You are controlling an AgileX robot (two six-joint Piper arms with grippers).
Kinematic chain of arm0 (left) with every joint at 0, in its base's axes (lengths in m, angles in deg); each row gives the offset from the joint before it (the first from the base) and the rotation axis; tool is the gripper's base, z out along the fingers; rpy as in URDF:
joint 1: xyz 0 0 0.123 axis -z
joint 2: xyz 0 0 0 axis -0.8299 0.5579 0
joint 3: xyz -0.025 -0.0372 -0.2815 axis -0.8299 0.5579 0
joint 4: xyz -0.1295 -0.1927 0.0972 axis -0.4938 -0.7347 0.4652
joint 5: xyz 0 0 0 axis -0.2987 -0.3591 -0.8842
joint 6: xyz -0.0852 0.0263 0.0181 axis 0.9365 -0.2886 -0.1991
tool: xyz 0 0 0 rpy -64.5 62.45 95.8
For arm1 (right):
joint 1: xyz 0 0 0.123 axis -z
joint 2: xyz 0 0 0 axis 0.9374 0.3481 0
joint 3: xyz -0.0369 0.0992 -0.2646 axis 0.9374 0.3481 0
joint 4: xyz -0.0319 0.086 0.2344 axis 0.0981 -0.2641 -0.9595
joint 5: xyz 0 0 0 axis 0.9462 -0.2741 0.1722
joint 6: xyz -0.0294 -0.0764 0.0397 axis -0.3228 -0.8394 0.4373
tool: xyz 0 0 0 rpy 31.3 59.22 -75.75
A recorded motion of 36 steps. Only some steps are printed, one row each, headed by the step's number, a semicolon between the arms.
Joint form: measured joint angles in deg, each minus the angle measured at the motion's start. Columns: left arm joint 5, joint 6, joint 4, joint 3, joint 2, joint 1; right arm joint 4, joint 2, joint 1, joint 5, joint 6, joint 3.
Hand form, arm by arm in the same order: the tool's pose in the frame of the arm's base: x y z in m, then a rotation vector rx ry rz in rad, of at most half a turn. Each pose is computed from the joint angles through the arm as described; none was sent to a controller.
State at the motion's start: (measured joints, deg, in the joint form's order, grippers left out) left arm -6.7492 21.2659 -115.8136 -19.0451 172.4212 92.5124; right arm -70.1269 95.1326 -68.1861 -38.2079 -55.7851 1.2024
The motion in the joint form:
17: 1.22 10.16 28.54 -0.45 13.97 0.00; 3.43 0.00 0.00 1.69 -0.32 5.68
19: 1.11 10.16 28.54 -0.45 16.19 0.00; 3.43 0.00 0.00 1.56 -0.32 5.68
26: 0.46 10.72 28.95 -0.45 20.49 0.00; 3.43 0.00 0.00 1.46 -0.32 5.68
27: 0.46 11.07 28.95 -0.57 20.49 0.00; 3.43 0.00 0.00 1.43 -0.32 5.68
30: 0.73 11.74 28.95 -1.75 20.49 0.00; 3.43 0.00 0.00 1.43 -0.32 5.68
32: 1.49 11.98 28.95 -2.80 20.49 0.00; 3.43 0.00 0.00 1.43 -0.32 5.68
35: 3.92 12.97 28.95 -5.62 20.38 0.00; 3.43 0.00 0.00 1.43 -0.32 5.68
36: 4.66 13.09 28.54 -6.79 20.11 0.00; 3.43 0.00 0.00 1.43 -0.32 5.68
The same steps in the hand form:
17: 0.2746 -0.2027 0.2664 1.1130 2.7375 -0.0700; 0.0681 0.0268 0.2470 -0.6437 1.9994 0.0418
19: 0.2790 -0.2059 0.2531 1.1265 2.7709 -0.0571; 0.0682 0.0267 0.2471 -0.6424 1.9978 0.0405
26: 0.2873 -0.2113 0.2268 1.1396 2.8310 -0.0252; 0.0683 0.0266 0.2472 -0.6414 1.9966 0.0395
27: 0.2875 -0.2115 0.2273 1.1302 2.8326 -0.0264; 0.0683 0.0266 0.2473 -0.6411 1.9963 0.0392
30: 0.2898 -0.2132 0.2325 1.1079 2.8249 -0.0333; 0.0683 0.0266 0.2473 -0.6411 1.9963 0.0392
32: 0.2911 -0.2141 0.2370 1.1001 2.8228 -0.0355; 0.0683 0.0266 0.2473 -0.6411 1.9963 0.0392
35: 0.2935 -0.2159 0.2499 1.0723 2.8246 -0.0403; 0.0683 0.0266 0.2473 -0.6411 1.9963 0.0392
36: 0.2939 -0.2170 0.2567 1.0624 2.8175 -0.0552; 0.0683 0.0266 0.2473 -0.6411 1.9963 0.0392

